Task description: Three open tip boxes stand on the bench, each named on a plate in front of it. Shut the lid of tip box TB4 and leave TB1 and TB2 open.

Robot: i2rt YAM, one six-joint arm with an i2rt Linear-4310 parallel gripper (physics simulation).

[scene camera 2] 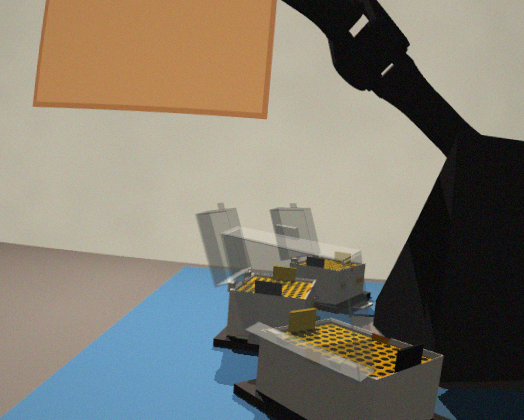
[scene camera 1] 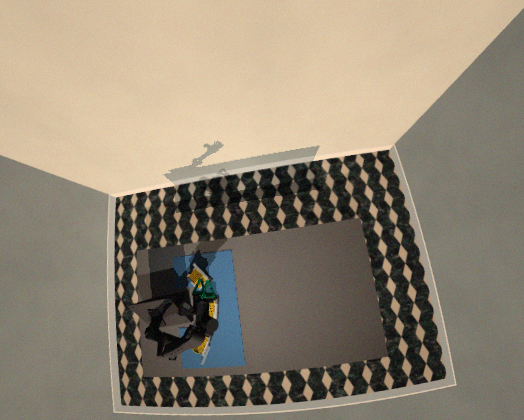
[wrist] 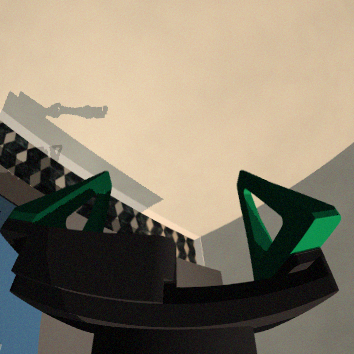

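Where they show: gripper, fingertip midpoint: [scene camera 1: 204,279] [wrist: 173,177]; arm's base, link origin: [scene camera 1: 157,317].
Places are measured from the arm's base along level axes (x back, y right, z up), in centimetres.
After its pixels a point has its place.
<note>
Three grey tip boxes with yellow perforated tops stand on the blue mat: a near one [scene camera 2: 345,385] [scene camera 1: 201,345], a middle one [scene camera 2: 267,312] [scene camera 1: 212,309] and a far one [scene camera 2: 337,282] [scene camera 1: 197,277]. Clear raised lids show in scene camera 2, one upright at the left [scene camera 2: 220,245] @(x -40.6, y -4.5, z -2.2 cm) and one upright farther back [scene camera 2: 294,230] @(x -30.2, y -31.3, z 2.8 cm). Overlapping clear panels make some lid edges hard to trace. The name plates are not readable, so I cannot tell which box is TB4. My gripper [scene camera 1: 204,288] @(x -47.2, y -28.8, z 34.2 cm) [wrist: 173,177] @(x -47.2, y -28.8, z 34.2 cm) is open and empty, high up between the far and middle boxes in scene camera 1. It is out of scene camera 2.
The blue mat [scene camera 1: 230,345] @(x -46.1, y 20.7, z -12.4 cm) [scene camera 2: 115,350] @(x -47.9, y -18.1, z -12.4 cm) lies on the brown bench [scene camera 1: 310,300] @(x -100.8, y -7.6, z -12.7 cm). The black arm [scene camera 2: 425,100] @(x -16.1, y 2.3, z 18.8 cm) rises beside the boxes at the right of scene camera 2. An orange board [scene camera 2: 155,55] shows on the wall. The wrist view faces the wall [wrist: 185,90].
</note>
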